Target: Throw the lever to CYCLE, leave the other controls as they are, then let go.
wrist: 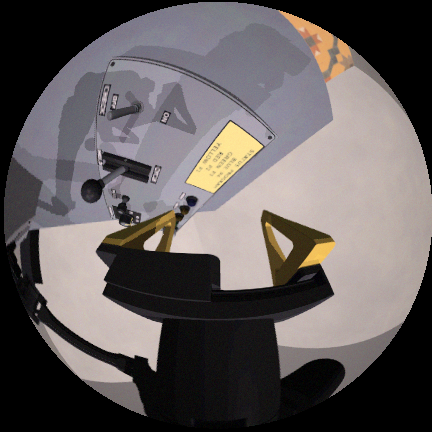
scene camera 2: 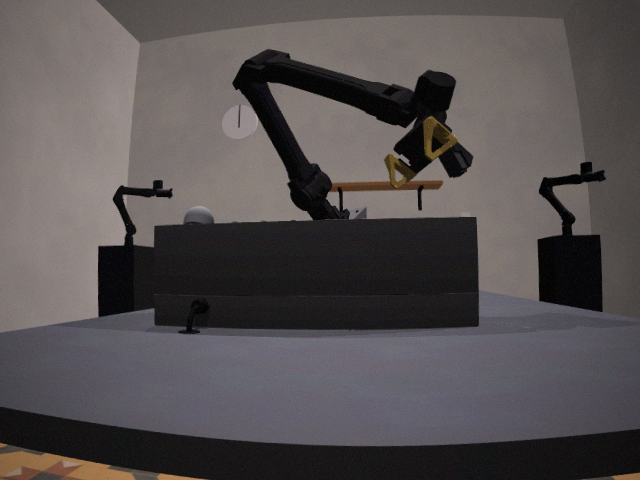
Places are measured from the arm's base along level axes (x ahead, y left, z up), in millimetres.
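Pixels of known places: gripper, fingertip midpoint: (wrist: 217,214) (scene camera 2: 410,173).
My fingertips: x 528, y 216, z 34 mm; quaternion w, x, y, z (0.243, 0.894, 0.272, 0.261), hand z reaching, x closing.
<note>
Behind a point stands the place of what it marks.
My gripper (scene camera 2: 413,167) @[x 528, y 216, z 34 mm] (wrist: 217,214) @[x 528, y 216, z 34 mm] is open and empty, held in the air above and apart from the controls. In the wrist view, a lever with a black ball knob (wrist: 92,190) @[x 393, y 117, z -61 mm] stands out of a dark slot (wrist: 141,171) @[x 482, y 103, z -117 mm] on the grey control panel (wrist: 155,150) @[x 493, y 165, z -111 mm]. Small labels sit at both ends of the slot, too small to read surely. A grey toggle (wrist: 125,111) @[x 429, y 226, z -105 mm] beside it leans toward the OFF label (wrist: 115,102) @[x 408, y 222, z -143 mm], away from the ON label (wrist: 165,117) @[x 485, y 227, z -112 mm]. The ball-knob lever does not show in the scene view.
A yellow status card (wrist: 225,156) @[x 592, y 220, z -71 mm] and a blue button (wrist: 192,201) @[x 599, y 85, z -57 mm] are on the panel. A dark box (scene camera 2: 315,258) @[x 643, y 69, z -112 mm] stands on the table (scene camera 2: 320,382) @[x 931, y 126, z -217 mm], with a pale dome (scene camera 2: 199,214) @[x 630, y -124, z -38 mm] at its top left. A black hooked fitting (scene camera 2: 192,315) @[x 699, y -102, z -193 mm] is in front. An orange shelf (scene camera 2: 387,185) is behind.
</note>
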